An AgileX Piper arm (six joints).
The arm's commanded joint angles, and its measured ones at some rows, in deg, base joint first. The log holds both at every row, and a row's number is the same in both.
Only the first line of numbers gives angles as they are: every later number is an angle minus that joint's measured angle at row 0.
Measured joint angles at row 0:
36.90 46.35 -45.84 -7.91 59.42 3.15
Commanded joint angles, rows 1 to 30:
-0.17 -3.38 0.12 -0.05 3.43 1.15
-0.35 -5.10 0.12 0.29 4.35 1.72
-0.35 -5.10 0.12 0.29 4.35 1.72
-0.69 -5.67 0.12 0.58 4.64 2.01
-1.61 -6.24 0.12 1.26 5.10 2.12
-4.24 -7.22 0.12 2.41 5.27 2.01
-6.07 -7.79 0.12 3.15 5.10 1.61
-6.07 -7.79 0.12 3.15 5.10 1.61
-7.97 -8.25 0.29 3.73 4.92 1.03
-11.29 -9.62 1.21 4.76 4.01 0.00
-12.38 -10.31 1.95 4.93 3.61 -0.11
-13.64 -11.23 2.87 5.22 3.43 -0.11
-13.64 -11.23 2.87 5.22 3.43 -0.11
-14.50 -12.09 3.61 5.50 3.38 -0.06
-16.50 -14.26 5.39 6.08 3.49 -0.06
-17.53 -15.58 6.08 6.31 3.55 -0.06
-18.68 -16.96 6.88 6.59 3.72 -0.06
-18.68 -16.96 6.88 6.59 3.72 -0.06
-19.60 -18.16 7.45 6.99 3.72 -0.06
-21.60 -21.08 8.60 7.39 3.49 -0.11
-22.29 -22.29 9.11 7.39 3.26 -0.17
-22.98 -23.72 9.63 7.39 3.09 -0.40
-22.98 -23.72 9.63 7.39 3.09 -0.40
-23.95 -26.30 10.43 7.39 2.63 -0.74
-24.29 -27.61 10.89 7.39 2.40 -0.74
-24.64 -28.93 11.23 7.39 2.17 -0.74
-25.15 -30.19 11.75 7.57 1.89 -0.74
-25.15 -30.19 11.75 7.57 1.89 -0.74
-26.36 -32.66 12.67 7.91 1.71 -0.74
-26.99 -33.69 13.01 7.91 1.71 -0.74
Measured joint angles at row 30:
-25.44 -30.77 11.98 7.57 2.40 -0.17
